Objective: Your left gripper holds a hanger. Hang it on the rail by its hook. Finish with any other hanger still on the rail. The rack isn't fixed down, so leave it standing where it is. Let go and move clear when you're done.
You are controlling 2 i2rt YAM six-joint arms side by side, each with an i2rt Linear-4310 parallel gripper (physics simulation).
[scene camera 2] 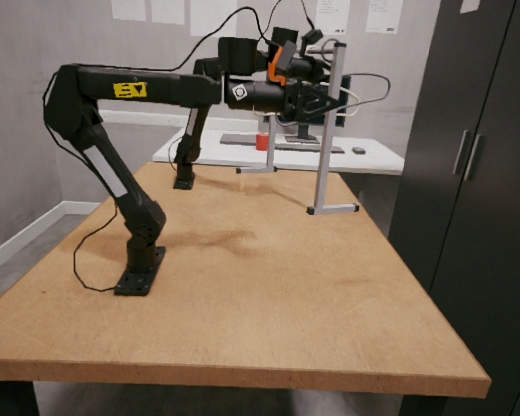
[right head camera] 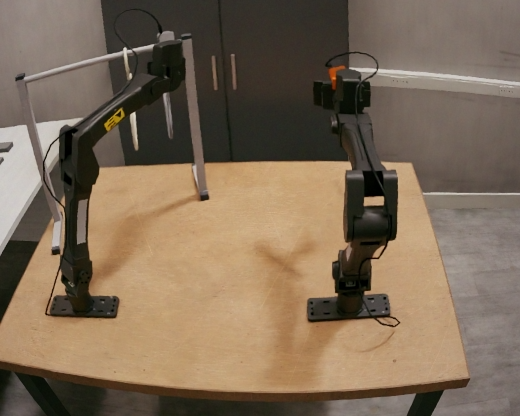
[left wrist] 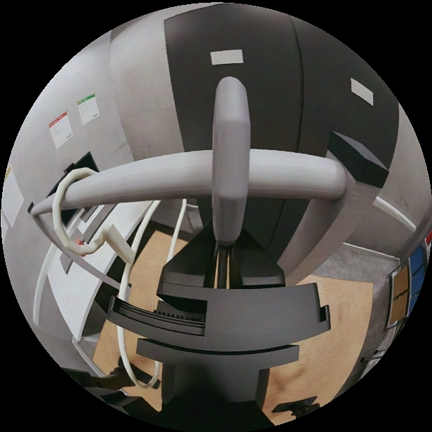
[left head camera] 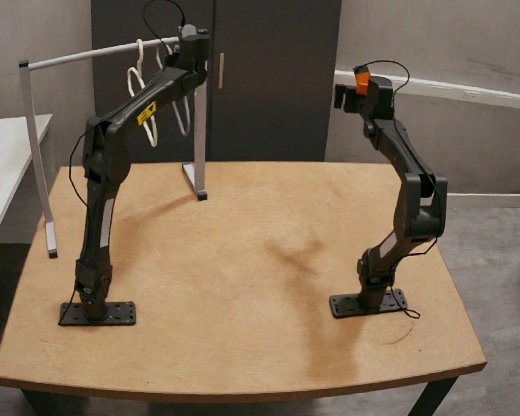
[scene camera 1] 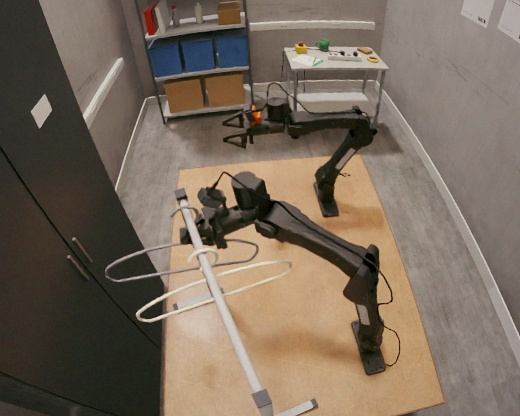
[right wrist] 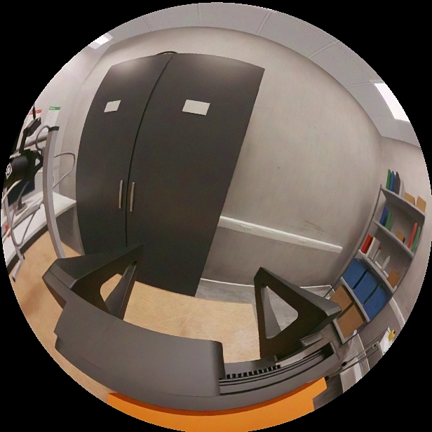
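Pixels of known places: left gripper, fingertip midpoint: [left head camera: 174,57] [scene camera 1: 180,240]; right gripper, fingertip midpoint: [scene camera 2: 332,101] [left head camera: 353,87] [scene camera 1: 222,131]; left arm's base at its link origin: [scene camera 2: 184,181] [right head camera: 84,307] [left head camera: 97,315] [scene camera 1: 368,346]; right arm's base at its link origin: [scene camera 2: 142,270] [right head camera: 349,308] [left head camera: 369,304] [scene camera 1: 325,199].
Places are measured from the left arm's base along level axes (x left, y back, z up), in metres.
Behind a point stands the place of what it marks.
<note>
The grey hanger [left head camera: 187,120] {x -0.259, y -0.310, z 0.334 m} [right head camera: 169,120] {x -0.259, y -0.315, z 0.341 m} [scene camera 1: 106,270] {x -0.181, y -0.691, z 0.431 m} [left wrist: 231,165] has its hook across the top of the rail [left head camera: 90,54] {x -0.006, y -0.398, z 0.510 m} [right head camera: 75,68] {x 0.006, y -0.395, z 0.503 m} [scene camera 1: 227,320] {x 0.022, y -0.401, z 0.516 m} [left wrist: 180,175], near the rail's far end in scene camera 1. How firmly the hook rests on the rail is hard to tell. My left gripper [scene camera 1: 187,236] {x -0.229, y -0.493, z 0.443 m} [left wrist: 224,213] is shut on the hanger's neck, fingers just below the rail. The white hanger [left head camera: 154,135] {x -0.177, y -0.235, z 0.340 m} [right head camera: 134,135] {x -0.181, y -0.237, z 0.349 m} [scene camera 1: 137,315] {x -0.088, y -0.634, z 0.356 m} [left wrist: 59,205] hangs on the rail beside it, apart from it. My right gripper [scene camera 1: 225,131] {x -0.690, y -0.353, z 0.402 m} [right wrist: 201,264] is open and empty, off to the side of the rack.
The rack's near post [scene camera 2: 327,140] {x -0.316, y -0.470, z 0.251 m} and its foot [scene camera 2: 340,208] {x -0.297, y -0.554, z 0.016 m} stand on the wooden table [scene camera 2: 250,325] {x -0.863, y -0.199, z 0.000 m}. A dark cabinet [left head camera: 270,100] stands behind the rack. A white desk [scene camera 2: 375,160] with a monitor, keyboard and red cup stands beyond the table.
</note>
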